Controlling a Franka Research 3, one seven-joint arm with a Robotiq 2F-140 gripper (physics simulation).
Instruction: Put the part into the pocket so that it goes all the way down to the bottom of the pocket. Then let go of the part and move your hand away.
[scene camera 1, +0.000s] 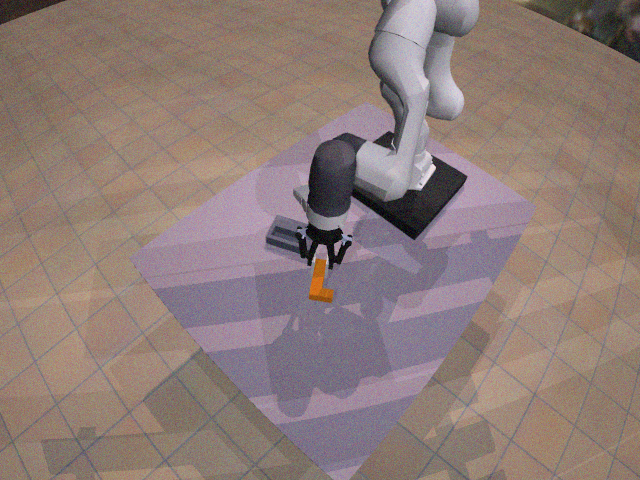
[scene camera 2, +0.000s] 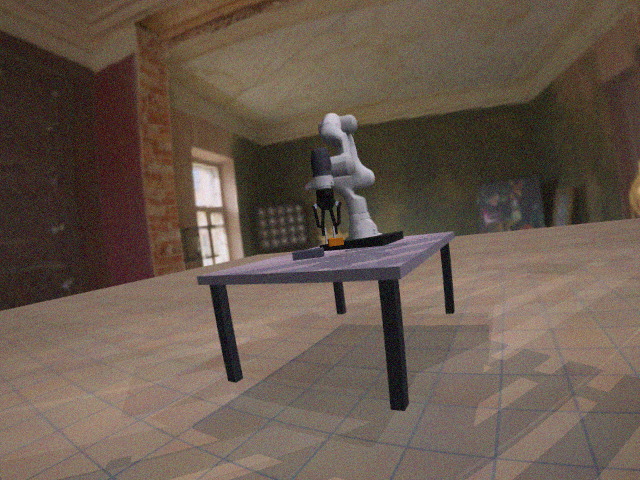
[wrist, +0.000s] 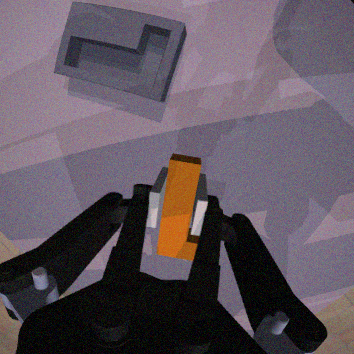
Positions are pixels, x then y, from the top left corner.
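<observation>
You'd find my gripper in scene camera 1 and in scene camera 2, and it's the same spot on the gripper (scene camera 1: 300, 232) as (scene camera 2: 313, 205). My gripper shows in the wrist view (181, 183) too.
</observation>
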